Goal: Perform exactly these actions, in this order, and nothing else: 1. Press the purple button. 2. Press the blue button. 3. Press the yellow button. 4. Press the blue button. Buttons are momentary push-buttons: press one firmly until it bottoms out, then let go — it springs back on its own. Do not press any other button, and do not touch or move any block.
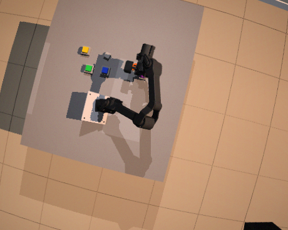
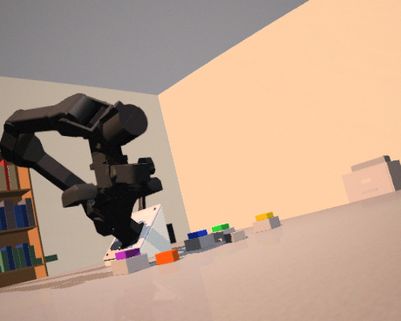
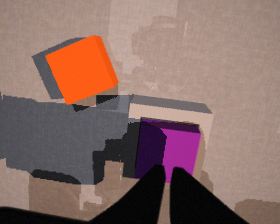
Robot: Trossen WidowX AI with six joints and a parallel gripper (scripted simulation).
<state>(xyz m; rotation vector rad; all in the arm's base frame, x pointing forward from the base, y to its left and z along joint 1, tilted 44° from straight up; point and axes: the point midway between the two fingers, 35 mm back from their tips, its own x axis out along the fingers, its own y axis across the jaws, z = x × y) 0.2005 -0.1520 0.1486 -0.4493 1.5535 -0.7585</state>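
Now: gripper tip 30 mm above the purple button. Round my gripper tip: small grey block 210 mm to the left, 100 mm ahead, 50 mm below; then blue button 210 mm to the left, 30 mm below; then orange block 50 mm to the left, 50 mm below, 40 mm ahead.
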